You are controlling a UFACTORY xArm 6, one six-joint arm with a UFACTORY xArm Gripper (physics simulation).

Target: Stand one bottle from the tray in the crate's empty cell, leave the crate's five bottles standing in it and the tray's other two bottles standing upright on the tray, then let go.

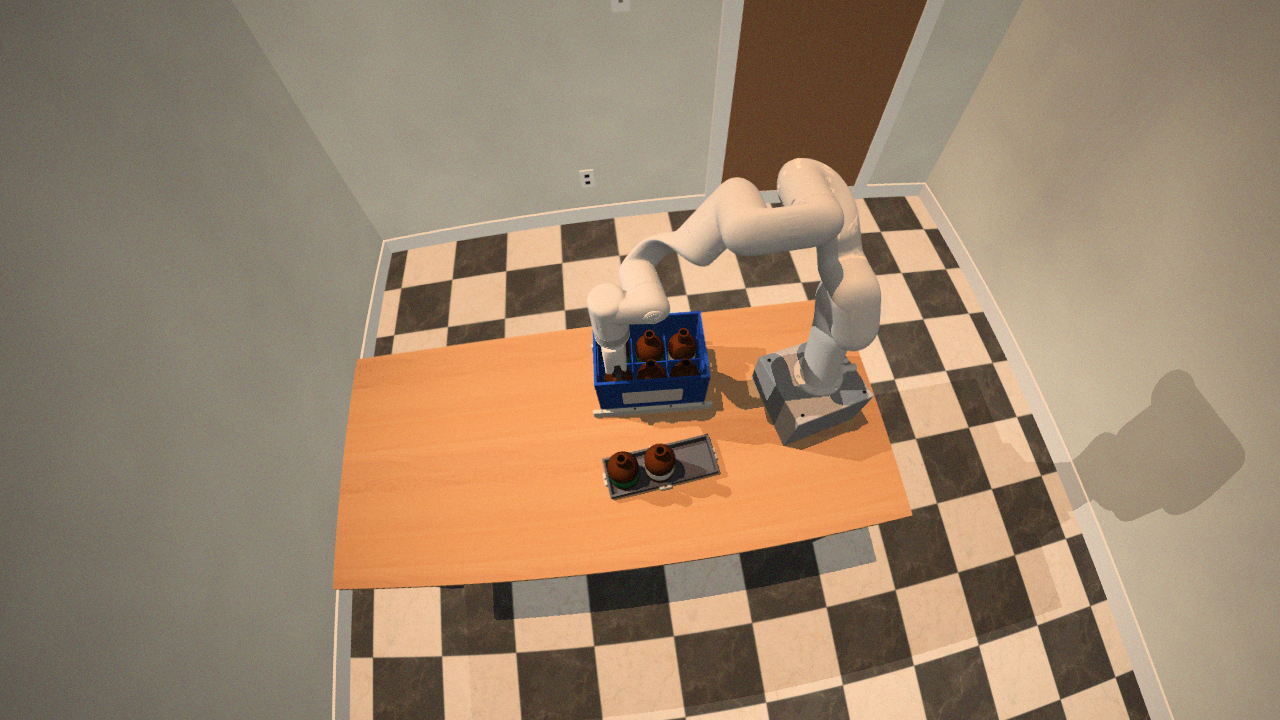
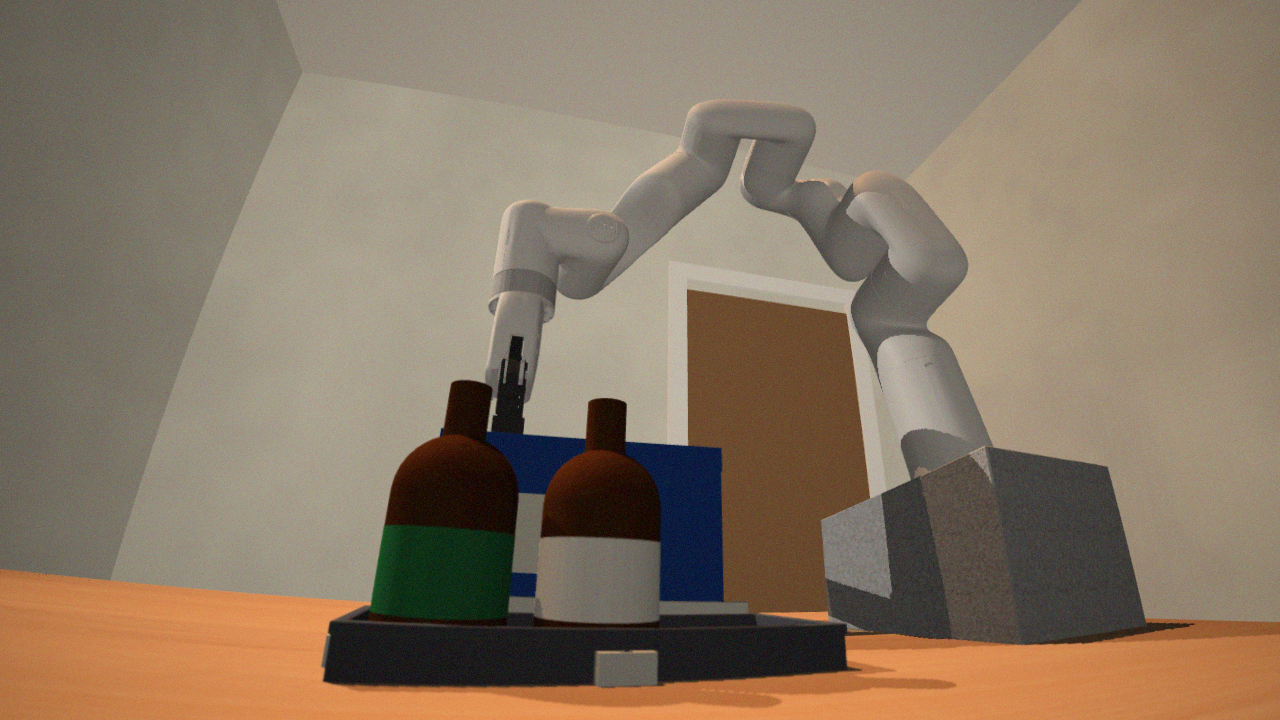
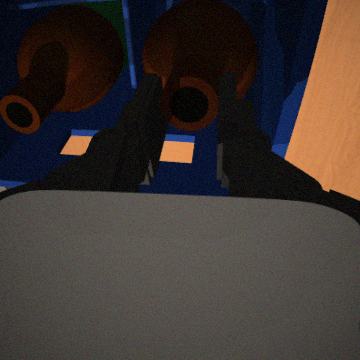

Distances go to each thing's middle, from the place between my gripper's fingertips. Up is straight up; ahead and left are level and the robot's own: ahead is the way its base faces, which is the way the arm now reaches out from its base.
The brown bottle (image 3: pixel 189 52) is 10 mm ahead of my hand and 70 mm below it. Also, from my hand: pale strip (image 2: pixel 666 607): 70 mm behind, 60 mm to the left, 140 mm below.
